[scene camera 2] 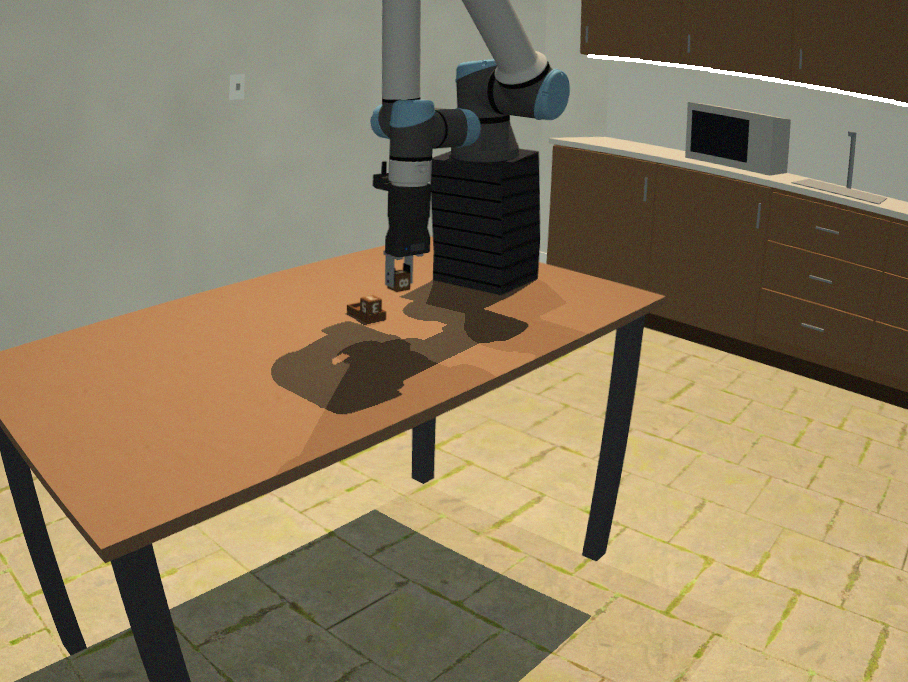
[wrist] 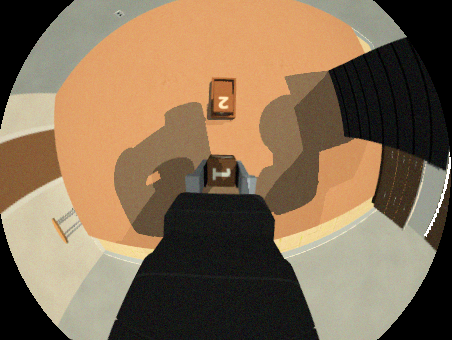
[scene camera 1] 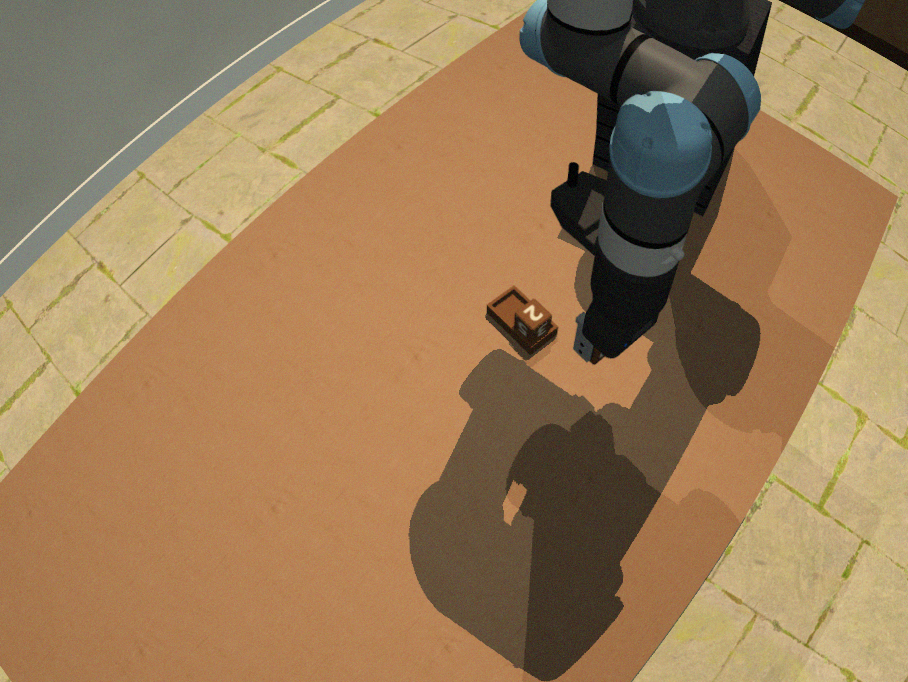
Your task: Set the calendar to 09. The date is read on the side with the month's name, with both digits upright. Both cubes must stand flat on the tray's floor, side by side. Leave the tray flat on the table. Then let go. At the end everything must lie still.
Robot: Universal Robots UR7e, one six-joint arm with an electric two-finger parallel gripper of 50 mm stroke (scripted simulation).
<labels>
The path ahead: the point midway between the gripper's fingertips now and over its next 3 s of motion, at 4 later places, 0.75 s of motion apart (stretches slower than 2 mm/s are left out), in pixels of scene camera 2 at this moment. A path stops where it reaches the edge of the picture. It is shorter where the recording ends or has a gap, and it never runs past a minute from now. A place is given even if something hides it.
My gripper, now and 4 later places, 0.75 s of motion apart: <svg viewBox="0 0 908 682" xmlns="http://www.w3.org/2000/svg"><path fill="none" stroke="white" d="M398 284L391 272L362 255L361 273L361 287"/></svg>
</labels>
